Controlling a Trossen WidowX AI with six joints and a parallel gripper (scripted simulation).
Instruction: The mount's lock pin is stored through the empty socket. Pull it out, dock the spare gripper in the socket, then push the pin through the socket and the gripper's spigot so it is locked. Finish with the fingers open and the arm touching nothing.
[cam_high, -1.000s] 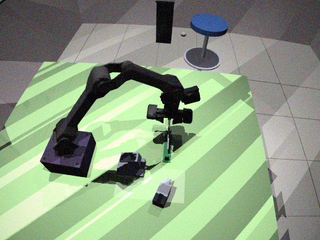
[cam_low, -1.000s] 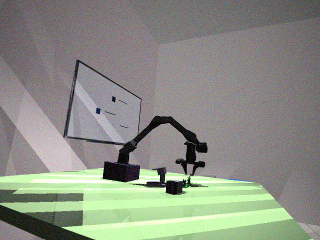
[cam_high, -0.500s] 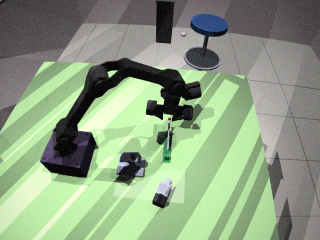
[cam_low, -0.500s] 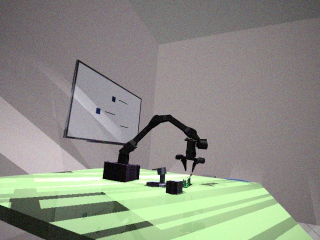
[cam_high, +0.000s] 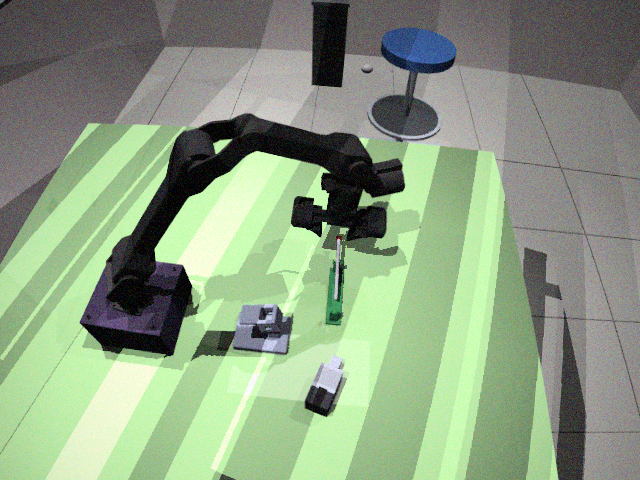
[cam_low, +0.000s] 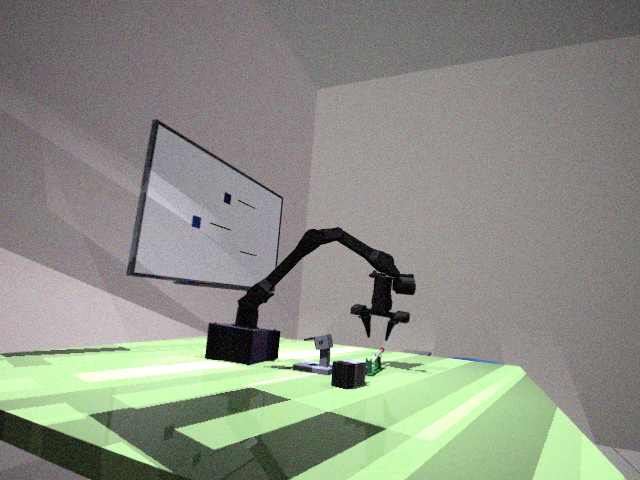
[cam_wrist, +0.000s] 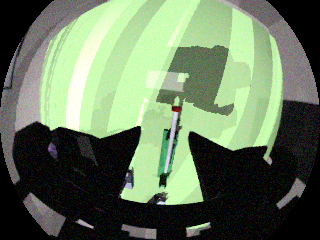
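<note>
The green fixture lies 90 mm to the right of my gripper tip, 60 mm below it and 30 mm ahead of it. Also, from my gripper tip: spare gripper (300 mm to the right, 60 mm below, 50 mm ahead); then grey mount (210 mm to the right, 90 mm behind, 40 mm below).
</note>
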